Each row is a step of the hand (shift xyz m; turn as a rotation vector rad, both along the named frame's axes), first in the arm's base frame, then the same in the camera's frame.
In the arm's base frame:
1: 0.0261 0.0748 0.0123 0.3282 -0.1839 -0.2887
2: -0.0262 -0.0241 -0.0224 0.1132 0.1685 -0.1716
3: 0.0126 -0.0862 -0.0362 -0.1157 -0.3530 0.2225
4: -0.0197 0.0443 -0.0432 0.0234 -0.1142 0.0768
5: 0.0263 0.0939 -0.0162 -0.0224 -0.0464 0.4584
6: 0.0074 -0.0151 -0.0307 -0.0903 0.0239 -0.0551
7: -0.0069 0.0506 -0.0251 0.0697 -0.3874 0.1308
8: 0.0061 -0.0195 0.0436 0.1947 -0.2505 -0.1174
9: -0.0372 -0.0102 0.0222 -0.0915 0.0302 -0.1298
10: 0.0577 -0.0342 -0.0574 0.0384 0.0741 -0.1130
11: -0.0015 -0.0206 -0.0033 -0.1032 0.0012 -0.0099
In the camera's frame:
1: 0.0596 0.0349 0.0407 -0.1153 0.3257 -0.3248
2: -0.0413 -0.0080 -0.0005 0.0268 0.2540 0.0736
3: -0.0612 0.0002 -0.0718 -0.0855 -0.3635 -0.2193
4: -0.0179 0.0371 0.0502 0.0079 -0.0863 -0.1094
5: 0.0498 0.0630 0.0577 0.2787 -0.3628 -0.0589
6: -0.0246 0.0206 -0.0139 -0.0737 -0.0024 0.0795
7: 0.0044 0.0338 0.0456 -0.0670 -0.2044 -0.3546
8: 0.0233 -0.0356 -0.0225 -0.1022 0.0996 -0.3067
9: -0.0096 -0.0413 0.0136 -0.1223 0.0534 0.0912
10: -0.0258 0.0613 -0.0580 -0.0200 0.1324 0.0425
11: -0.0133 -0.0064 -0.0148 -0.0610 -0.0513 0.0663

